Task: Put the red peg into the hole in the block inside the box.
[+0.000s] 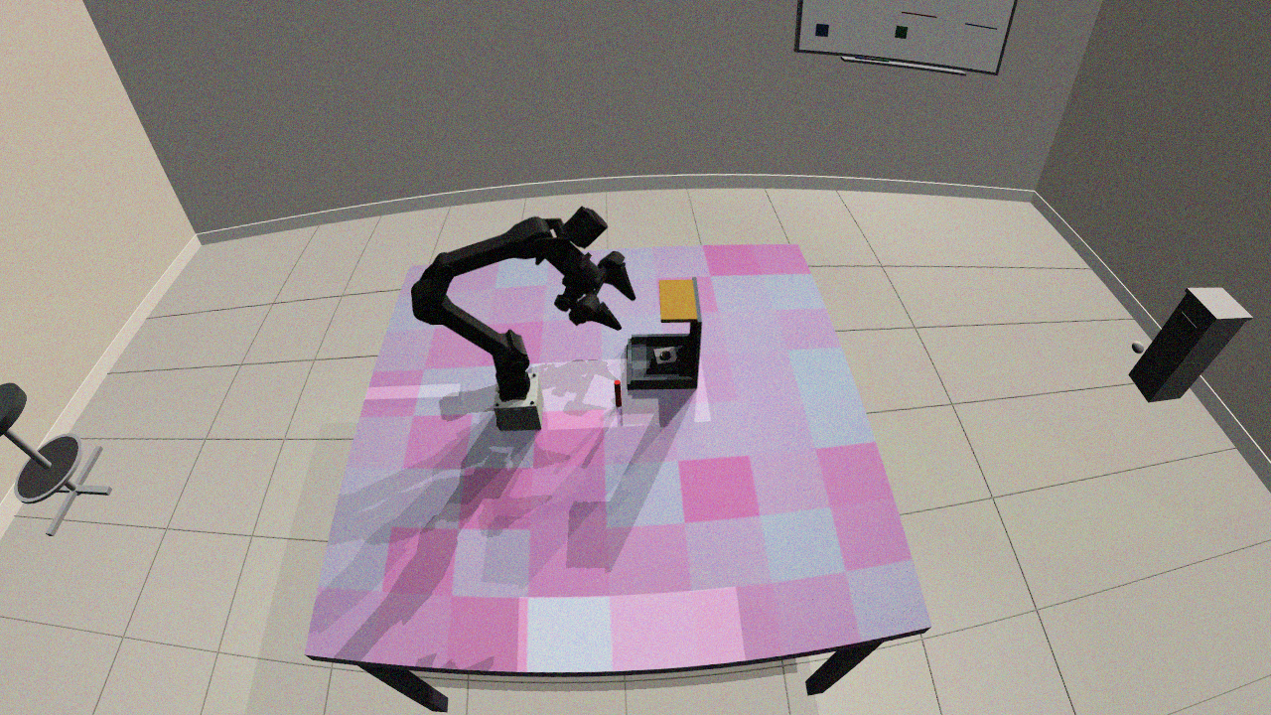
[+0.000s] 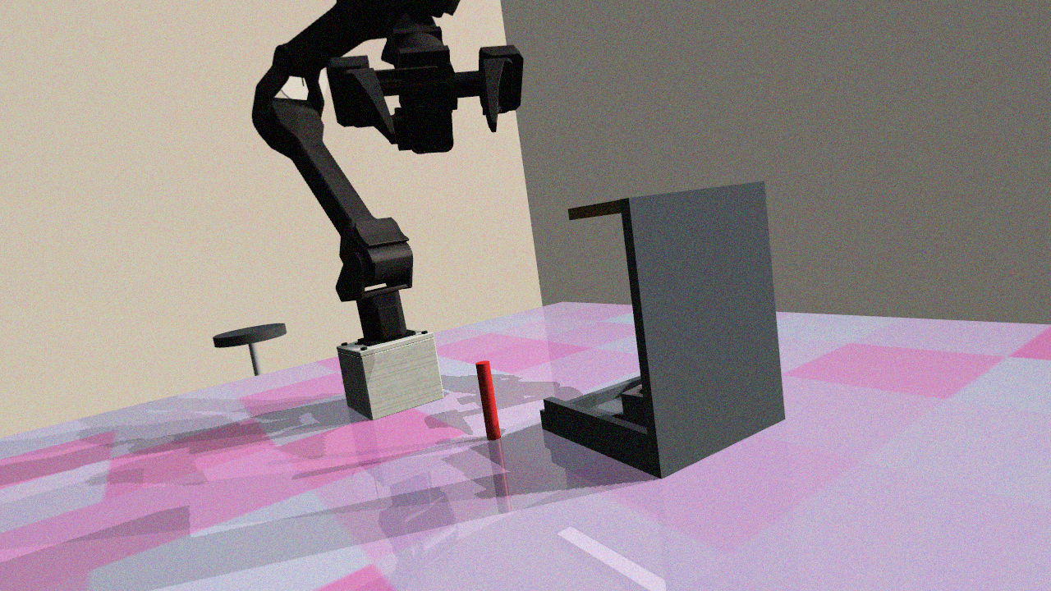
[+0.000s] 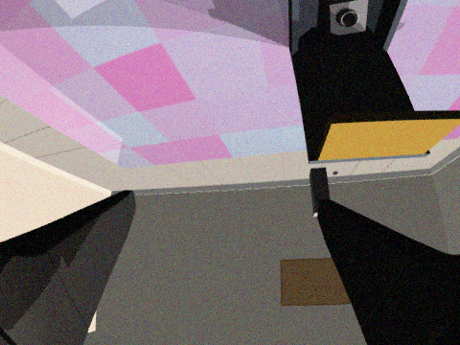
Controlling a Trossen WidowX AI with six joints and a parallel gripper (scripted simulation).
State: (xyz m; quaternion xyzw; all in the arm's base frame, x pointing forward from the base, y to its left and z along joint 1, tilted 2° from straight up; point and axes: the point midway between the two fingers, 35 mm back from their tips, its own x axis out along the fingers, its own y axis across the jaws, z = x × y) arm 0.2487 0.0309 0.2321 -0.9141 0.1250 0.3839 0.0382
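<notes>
The red peg lies 3 cm behind my gripper tip, 2 cm to the left of it and 26 cm below it. Round my gripper tip: orange roof: 10 cm ahead, 15 cm to the left, 9 cm below.
</notes>
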